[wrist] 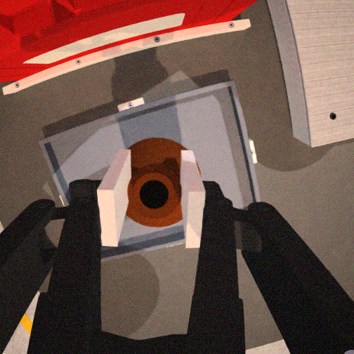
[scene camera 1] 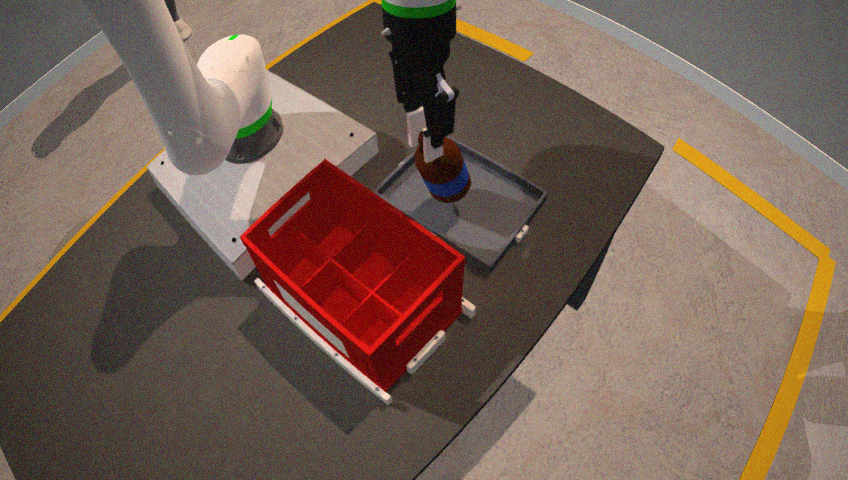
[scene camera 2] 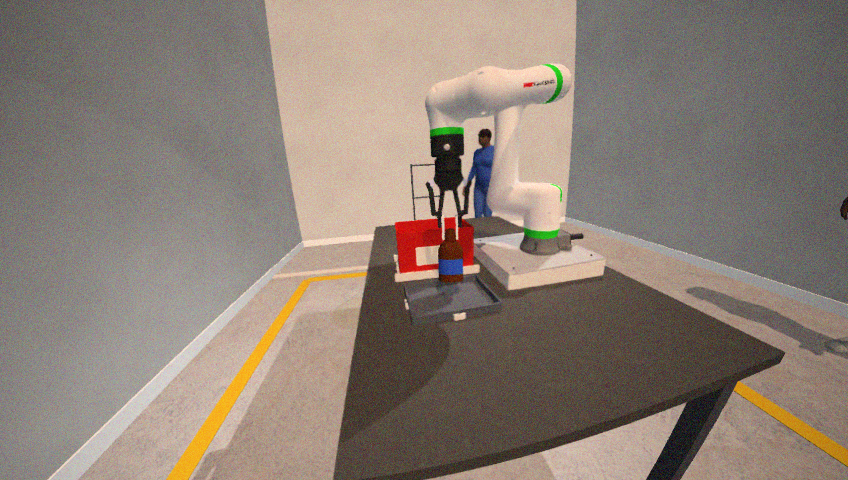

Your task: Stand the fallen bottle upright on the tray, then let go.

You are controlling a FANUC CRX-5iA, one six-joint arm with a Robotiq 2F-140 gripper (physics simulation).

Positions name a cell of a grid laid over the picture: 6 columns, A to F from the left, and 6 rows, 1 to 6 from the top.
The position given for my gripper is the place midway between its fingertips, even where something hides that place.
I see my gripper (scene camera 1: D2) and a brown bottle (scene camera 1: D3).
The brown bottle shows as well in the wrist view (wrist: C4). My gripper also shows in the wrist view (wrist: C3) and in scene camera 2 (scene camera 2: D3).
